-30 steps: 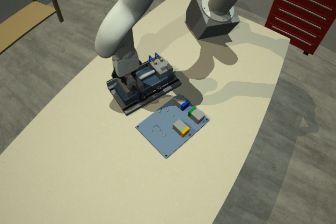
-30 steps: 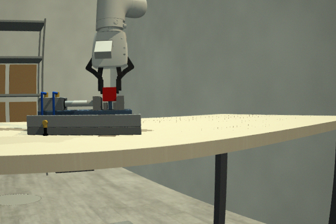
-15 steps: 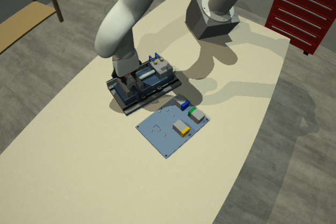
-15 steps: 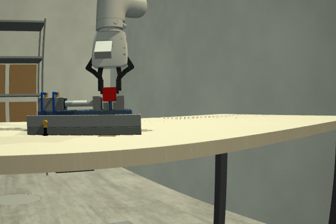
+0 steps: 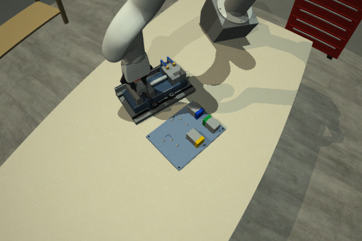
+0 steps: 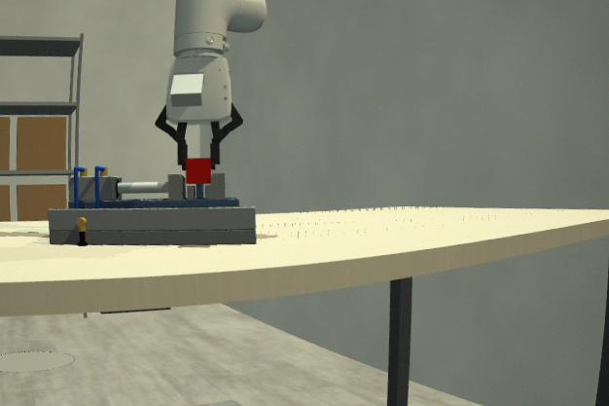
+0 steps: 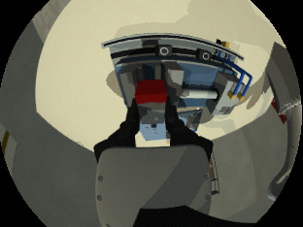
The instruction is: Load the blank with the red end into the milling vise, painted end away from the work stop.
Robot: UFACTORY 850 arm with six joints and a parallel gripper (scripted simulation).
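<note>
Now: the red-ended blank 20 mm below my hand. Round my hand: moving jaw 30 mm behind, 10 mm to the left, 50 mm below; then hose-side block 150 mm behind, 70 mm to the left, 50 mm below; then fixed jaw 30 mm ahead, 10 mm to the right, 50 mm below.
</note>
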